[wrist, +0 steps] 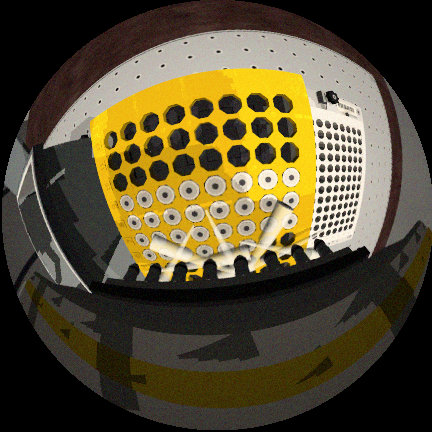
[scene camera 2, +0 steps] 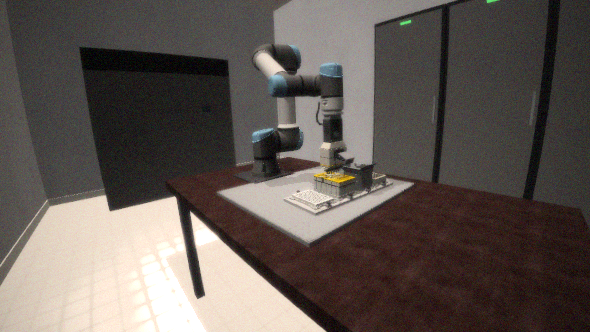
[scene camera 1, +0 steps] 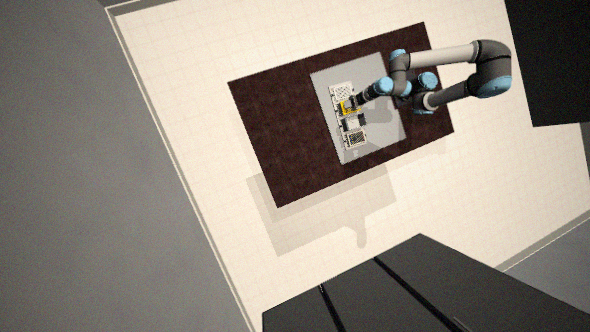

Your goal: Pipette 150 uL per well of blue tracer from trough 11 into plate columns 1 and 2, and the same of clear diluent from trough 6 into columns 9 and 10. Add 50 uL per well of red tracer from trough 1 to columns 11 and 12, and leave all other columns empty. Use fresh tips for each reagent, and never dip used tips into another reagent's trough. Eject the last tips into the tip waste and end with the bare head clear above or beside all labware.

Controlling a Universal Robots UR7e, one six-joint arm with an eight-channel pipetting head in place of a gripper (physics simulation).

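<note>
My eight-channel head (scene camera 1: 353,103) (scene camera 2: 332,167) (wrist: 226,265) is low over the yellow tip rack (scene camera 1: 351,111) (scene camera 2: 341,178) (wrist: 265,77). Its black nozzles look bare in the wrist view; I cannot tell whether any touches a tip. Three far rows of the rack are empty holes, and several nearer rows hold white tips. Loose tips (wrist: 272,235) lie crosswise over the nearer part, by the nozzles. The white well plate (scene camera 1: 343,91) (scene camera 2: 311,196) (wrist: 363,167) is beside the rack. The trough holder (scene camera 1: 356,139) is at the row's other end; its liquids are too small to make out.
The dark grey tip waste bin (scene camera 2: 364,176) (wrist: 60,200) stands close beside the tip rack, between it and the trough holder, with tall walls. The labware stands on a grey perforated board (scene camera 1: 325,75) (scene camera 2: 300,227) (wrist: 190,45) on the dark brown table (scene camera 1: 285,125) (scene camera 2: 450,240).
</note>
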